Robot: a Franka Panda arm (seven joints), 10 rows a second.
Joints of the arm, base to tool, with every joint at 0 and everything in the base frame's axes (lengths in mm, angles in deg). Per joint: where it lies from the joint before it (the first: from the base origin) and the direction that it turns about. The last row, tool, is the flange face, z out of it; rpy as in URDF.
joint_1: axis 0 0 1 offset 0 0 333
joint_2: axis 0 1 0 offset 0 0 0
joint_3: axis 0 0 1 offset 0 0 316
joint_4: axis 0 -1 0 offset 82.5 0 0
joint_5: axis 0 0 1 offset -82.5 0 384
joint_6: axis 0 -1 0 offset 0 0 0
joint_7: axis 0 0 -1 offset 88 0 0
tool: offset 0 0 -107 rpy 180 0 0
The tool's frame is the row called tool.
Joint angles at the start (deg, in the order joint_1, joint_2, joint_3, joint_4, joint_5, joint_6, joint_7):
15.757 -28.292 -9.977 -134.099 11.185 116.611 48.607
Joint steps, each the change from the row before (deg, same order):
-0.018 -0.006 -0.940 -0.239 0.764 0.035 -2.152
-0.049 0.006 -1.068 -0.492 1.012 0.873 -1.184
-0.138 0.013 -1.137 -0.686 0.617 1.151 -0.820
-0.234 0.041 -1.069 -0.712 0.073 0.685 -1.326
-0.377 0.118 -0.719 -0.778 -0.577 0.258 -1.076
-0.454 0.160 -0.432 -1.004 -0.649 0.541 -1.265
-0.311 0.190 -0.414 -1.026 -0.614 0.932 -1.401
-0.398 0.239 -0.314 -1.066 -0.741 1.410 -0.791
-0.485 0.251 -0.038 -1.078 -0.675 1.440 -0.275
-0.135 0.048 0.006 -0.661 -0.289 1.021 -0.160
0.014 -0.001 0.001 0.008 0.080 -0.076 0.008
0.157 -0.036 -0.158 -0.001 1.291 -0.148 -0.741
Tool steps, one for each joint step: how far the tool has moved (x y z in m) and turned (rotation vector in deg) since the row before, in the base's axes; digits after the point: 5 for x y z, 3 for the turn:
0.00054 -0.00689 -0.00233 0.802 -0.185 0.990
0.00139 -0.00816 -0.00320 1.241 -0.434 -0.379
0.00133 -0.00978 -0.00468 0.916 -0.446 -0.853
0.00032 -0.01005 -0.00610 0.260 -0.187 -0.112
-0.00074 -0.00834 -0.00788 -0.474 0.342 0.186
-0.00114 -0.00652 -0.00937 -0.716 0.255 0.519
-0.00076 -0.00542 -0.00904 -0.731 -0.089 0.696
-0.00028 -0.00553 -0.00881 -0.838 -0.277 0.059
-0.00053 -0.00392 -0.00861 -0.818 -0.156 -0.270
-0.00041 -0.00103 -0.00421 -0.387 -0.325 -0.063
-0.00009 0.00020 -0.00004 0.081 0.068 -0.006
-0.00019 0.00084 0.00010 1.131 -0.033 0.210

